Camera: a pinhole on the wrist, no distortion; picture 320 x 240 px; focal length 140.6 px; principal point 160.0 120.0 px. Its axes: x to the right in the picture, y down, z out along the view. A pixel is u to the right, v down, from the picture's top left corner.
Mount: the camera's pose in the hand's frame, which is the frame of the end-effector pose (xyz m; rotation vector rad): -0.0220 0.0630 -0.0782 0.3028 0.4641 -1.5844
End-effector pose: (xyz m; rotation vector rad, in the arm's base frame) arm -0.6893 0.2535 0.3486 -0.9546 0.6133 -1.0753
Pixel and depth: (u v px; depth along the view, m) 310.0 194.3 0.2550
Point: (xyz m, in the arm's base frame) -0.7768 0.1012 0.6172
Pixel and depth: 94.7 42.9 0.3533
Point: -0.4664 0.5335 0.4605
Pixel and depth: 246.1 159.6 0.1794
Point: -0.7107 0.2091 0.4652
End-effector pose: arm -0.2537 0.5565 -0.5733 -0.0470 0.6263 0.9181
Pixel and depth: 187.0 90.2 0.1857
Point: -0.1983 0.5097 -0.5005
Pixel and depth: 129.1 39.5 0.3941
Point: -0.1532 0.4810 -0.2001
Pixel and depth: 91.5 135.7 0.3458
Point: -0.1192 0.7181 -0.3466
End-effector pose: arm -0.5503 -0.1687 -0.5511 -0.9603 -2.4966 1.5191
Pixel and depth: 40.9 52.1 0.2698
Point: -0.4942 -0.4018 -0.7813
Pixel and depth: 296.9 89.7 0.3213
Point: -0.6775 -0.3821 -0.2661
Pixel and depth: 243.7 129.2 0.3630
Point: -0.7557 -0.3621 -0.3811
